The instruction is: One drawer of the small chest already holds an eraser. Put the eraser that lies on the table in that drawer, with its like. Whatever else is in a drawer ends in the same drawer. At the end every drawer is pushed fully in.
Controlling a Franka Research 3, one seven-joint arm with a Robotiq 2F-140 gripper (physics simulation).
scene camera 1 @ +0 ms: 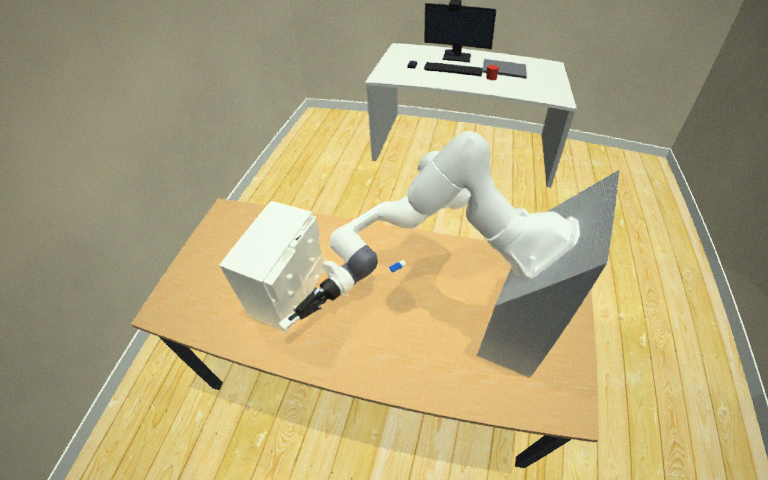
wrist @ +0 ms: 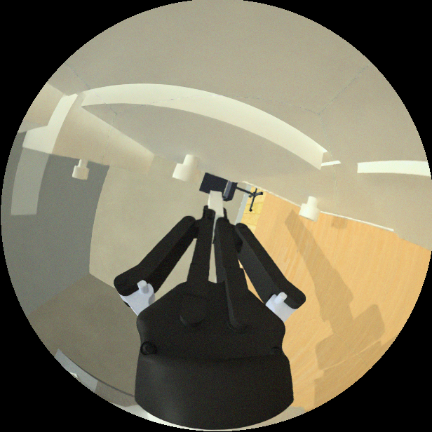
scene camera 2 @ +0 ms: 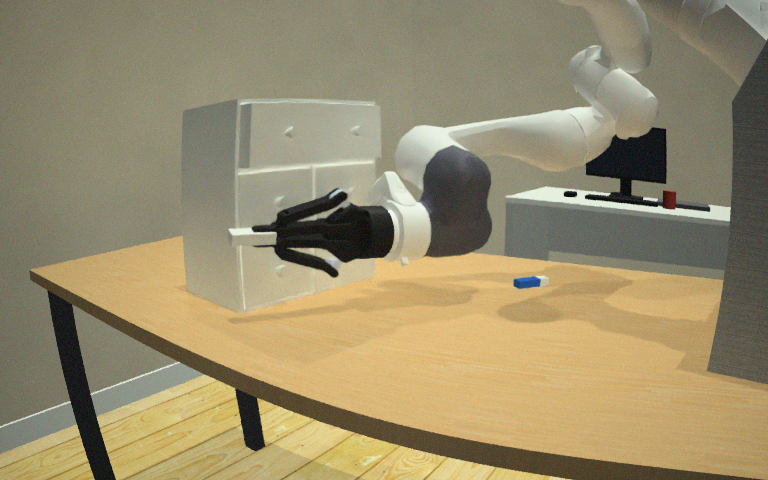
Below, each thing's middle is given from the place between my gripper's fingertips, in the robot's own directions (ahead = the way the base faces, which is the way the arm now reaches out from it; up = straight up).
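My gripper's now 40 mm below the small white chest (scene camera 2: 210,134), and it's 50 mm short of the chest and 220 mm to the left of it.
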